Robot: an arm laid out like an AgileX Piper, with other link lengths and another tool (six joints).
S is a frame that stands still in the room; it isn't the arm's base.
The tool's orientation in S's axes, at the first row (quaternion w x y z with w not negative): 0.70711, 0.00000, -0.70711, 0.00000
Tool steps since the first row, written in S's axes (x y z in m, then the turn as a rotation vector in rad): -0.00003, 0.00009, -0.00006, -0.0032, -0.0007, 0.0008; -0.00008, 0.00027, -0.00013, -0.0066, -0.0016, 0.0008; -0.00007, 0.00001, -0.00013, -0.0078, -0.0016, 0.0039; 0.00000, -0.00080, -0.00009, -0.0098, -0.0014, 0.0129; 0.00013, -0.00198, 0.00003, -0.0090, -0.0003, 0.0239; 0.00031, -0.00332, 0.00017, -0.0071, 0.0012, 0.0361; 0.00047, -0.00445, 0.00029, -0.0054, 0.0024, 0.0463; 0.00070, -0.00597, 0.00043, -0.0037, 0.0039, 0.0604; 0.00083, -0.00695, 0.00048, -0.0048, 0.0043, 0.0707
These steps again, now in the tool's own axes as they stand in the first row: -0.00006, 0.00009, 0.00003, 0.0008, -0.0007, 0.0032; -0.00013, 0.00027, 0.00008, 0.0008, -0.0016, 0.0066; -0.00013, 0.00001, 0.00007, 0.0039, -0.0016, 0.0078; -0.00009, -0.00080, 0.00000, 0.0129, -0.0014, 0.0098; 0.00003, -0.00198, -0.00013, 0.0239, -0.0003, 0.0090; 0.00017, -0.00332, -0.00031, 0.0361, 0.0012, 0.0071; 0.00029, -0.00445, -0.00047, 0.0463, 0.0024, 0.0054; 0.00043, -0.00597, -0.00070, 0.0604, 0.0039, 0.0037; 0.00048, -0.00695, -0.00083, 0.0707, 0.0043, 0.0048
